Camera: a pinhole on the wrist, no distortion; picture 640 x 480 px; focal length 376.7 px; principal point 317.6 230.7 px. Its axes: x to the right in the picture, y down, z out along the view. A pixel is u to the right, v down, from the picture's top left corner.
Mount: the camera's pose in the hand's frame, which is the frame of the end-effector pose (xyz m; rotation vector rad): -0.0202 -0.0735 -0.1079 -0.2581 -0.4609 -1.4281
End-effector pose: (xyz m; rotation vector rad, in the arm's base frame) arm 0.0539 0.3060 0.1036 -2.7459 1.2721 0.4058
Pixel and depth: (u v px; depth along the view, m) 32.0 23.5 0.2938
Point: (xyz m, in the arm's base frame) -0.2778 0.3394 0.1436
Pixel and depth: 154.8 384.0 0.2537
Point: -0.0535 0.1979 0.0243
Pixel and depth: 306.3 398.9 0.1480
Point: 0.0587 0.2920 0.0709
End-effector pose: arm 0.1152 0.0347 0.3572 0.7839 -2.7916 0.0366
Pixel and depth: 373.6 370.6 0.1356
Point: 0.1135 0.0056 0.3331
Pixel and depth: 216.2 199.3 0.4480
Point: 0.0580 0.2754 0.1111
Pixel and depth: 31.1 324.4 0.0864
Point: 0.1292 0.0706 0.4115
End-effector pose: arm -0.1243 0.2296 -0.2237 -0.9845 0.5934 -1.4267
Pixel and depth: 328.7 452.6 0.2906
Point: 0.0671 0.1529 -0.1735
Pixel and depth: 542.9 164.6 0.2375
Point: -0.0506 0.3591 -0.0757
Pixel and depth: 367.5 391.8 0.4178
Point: 0.1875 0.1862 -0.1202
